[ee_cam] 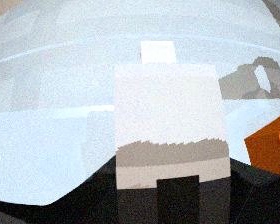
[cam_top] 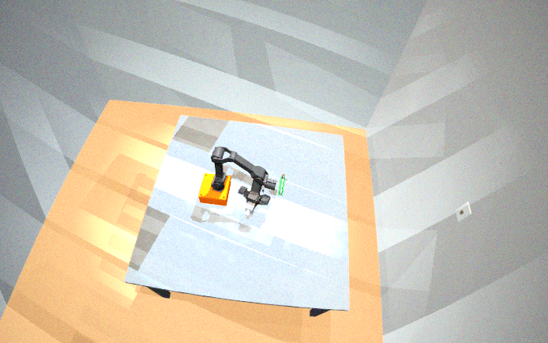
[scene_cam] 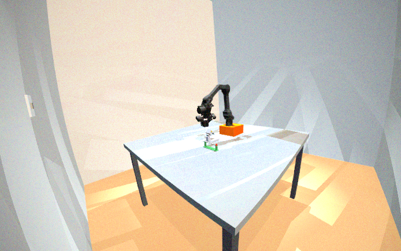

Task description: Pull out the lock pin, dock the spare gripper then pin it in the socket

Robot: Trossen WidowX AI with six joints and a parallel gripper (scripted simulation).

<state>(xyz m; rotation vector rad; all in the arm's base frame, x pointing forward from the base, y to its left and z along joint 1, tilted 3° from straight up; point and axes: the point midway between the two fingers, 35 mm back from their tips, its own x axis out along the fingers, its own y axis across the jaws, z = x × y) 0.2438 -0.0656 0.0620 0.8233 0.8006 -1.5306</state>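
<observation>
My gripper tip is 10 mm to the left of the spare gripper and 10 mm below it. Also, from my gripper tip: green bracket 130 mm ahead, 270 mm to the left, 100 mm below; then mount 40 mm ahead, 140 mm to the left, 70 mm below.
</observation>
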